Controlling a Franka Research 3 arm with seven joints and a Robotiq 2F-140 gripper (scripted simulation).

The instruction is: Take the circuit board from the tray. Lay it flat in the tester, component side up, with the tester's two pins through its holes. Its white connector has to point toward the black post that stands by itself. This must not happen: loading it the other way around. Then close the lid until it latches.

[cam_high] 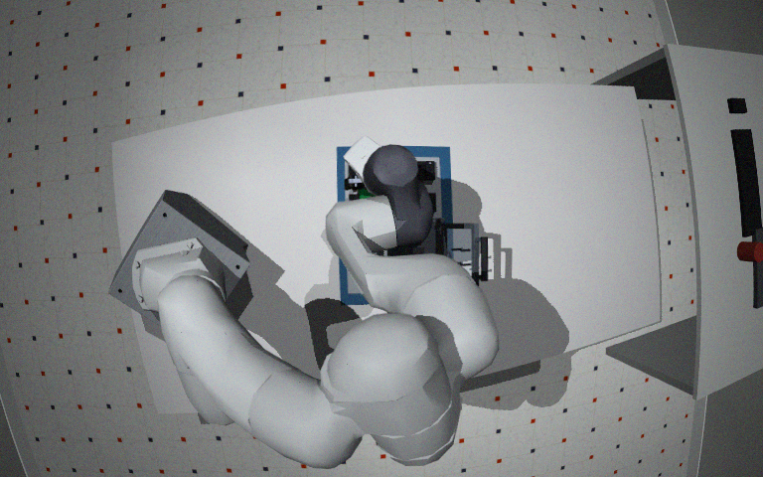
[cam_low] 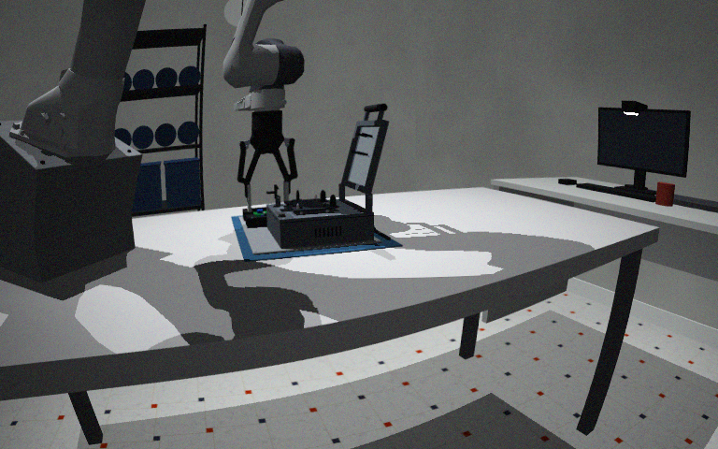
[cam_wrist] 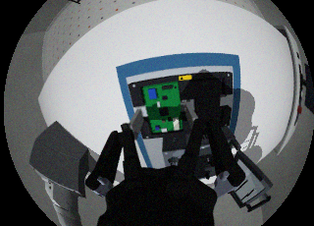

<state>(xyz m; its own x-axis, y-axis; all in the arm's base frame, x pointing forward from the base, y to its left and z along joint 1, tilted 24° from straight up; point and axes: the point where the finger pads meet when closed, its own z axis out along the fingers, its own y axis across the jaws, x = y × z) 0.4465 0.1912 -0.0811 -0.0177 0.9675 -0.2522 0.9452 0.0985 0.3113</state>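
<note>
Right now my hand is 40 mm above the green circuit board. Also, from my hand: see-through lid 190 mm ahead, 170 mm to the right, 130 mm above.
</note>
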